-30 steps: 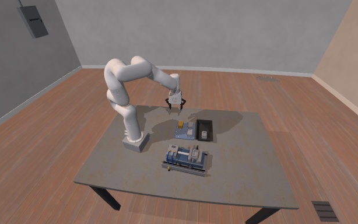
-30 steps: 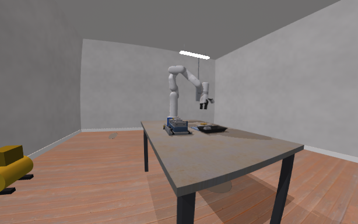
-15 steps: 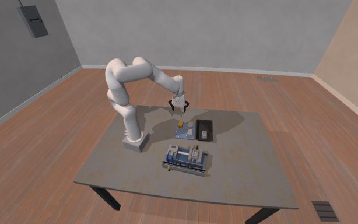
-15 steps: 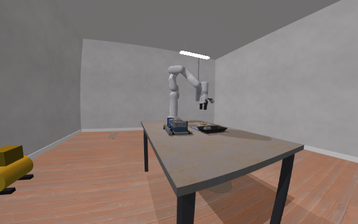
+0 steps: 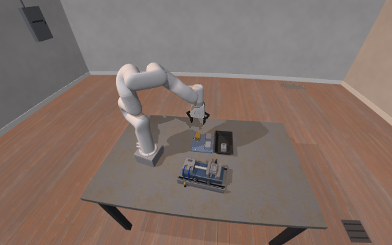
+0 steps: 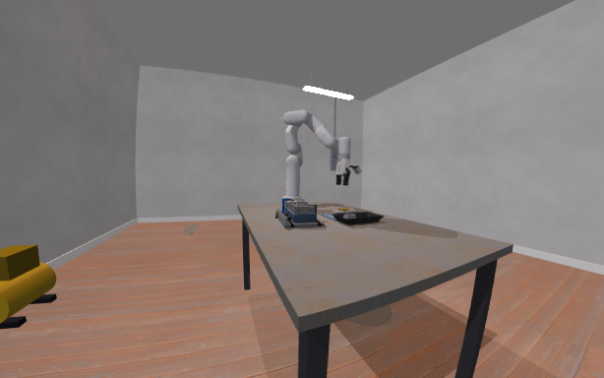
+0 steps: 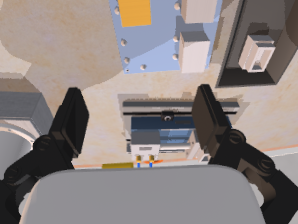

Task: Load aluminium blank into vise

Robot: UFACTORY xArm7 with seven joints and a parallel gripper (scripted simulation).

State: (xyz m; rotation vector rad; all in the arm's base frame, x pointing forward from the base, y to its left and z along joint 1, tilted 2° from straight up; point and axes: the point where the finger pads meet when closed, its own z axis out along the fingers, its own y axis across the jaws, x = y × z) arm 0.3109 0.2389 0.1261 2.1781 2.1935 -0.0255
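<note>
Right now my hand is 10 mm past the brass blank, 20 mm to the right of it and 180 mm above it. Also, from my hand: white piston rod (80 mm ahead, 300 mm to the right, 120 mm below); then vise (100 mm ahead, 300 mm to the right, 160 mm below).
</note>
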